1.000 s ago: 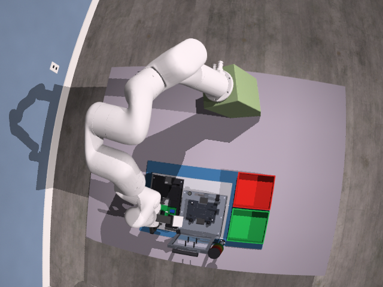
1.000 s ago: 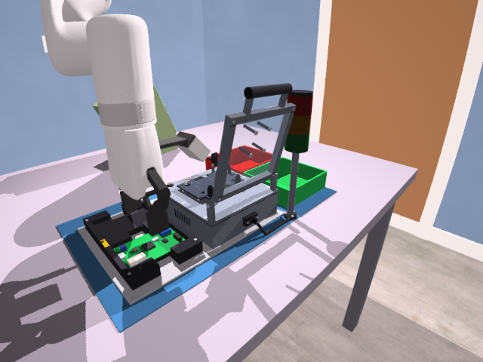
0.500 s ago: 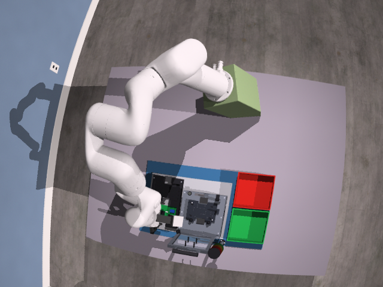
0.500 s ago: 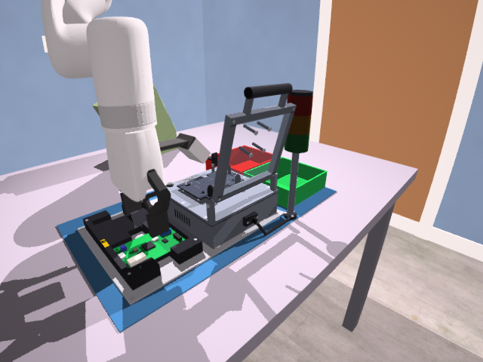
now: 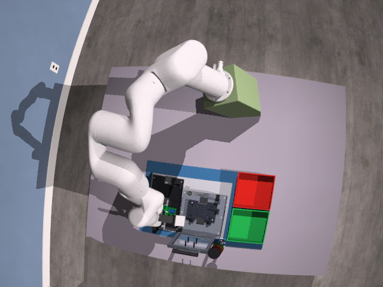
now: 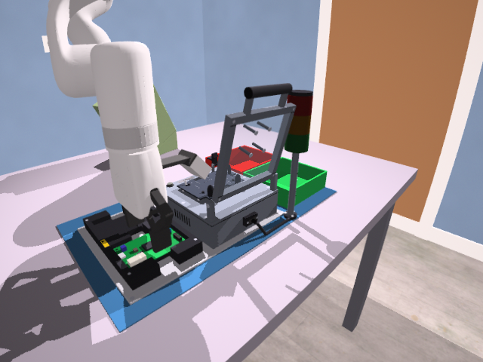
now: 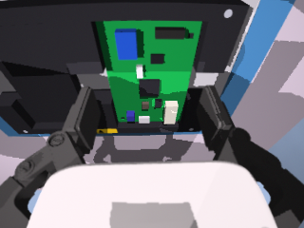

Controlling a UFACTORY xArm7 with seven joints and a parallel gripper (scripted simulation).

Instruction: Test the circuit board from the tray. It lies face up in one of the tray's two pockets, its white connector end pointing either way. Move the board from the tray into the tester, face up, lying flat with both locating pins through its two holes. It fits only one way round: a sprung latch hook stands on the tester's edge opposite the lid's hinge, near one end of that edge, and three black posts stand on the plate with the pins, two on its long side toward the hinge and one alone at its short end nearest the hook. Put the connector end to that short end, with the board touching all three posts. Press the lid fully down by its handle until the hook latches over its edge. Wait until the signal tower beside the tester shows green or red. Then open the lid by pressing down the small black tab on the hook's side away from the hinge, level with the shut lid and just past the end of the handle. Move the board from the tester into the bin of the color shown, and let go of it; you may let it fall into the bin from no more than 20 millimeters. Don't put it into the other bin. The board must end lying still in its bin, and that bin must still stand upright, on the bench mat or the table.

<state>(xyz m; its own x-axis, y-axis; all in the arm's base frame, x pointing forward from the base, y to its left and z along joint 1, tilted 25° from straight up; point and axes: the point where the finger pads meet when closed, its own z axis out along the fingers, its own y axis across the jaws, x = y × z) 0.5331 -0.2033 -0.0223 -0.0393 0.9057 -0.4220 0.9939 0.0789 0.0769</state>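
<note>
My gripper is now 3 cm above the green circuit board. From my hand the other things lie so: clear lid: 8 cm ahead, 17 cm to the left, 13 cm above; then green bin: 1 cm behind, 37 cm to the left, 3 cm below; then plate: 4 cm behind, 17 cm to the left, 2 cm above.
</note>
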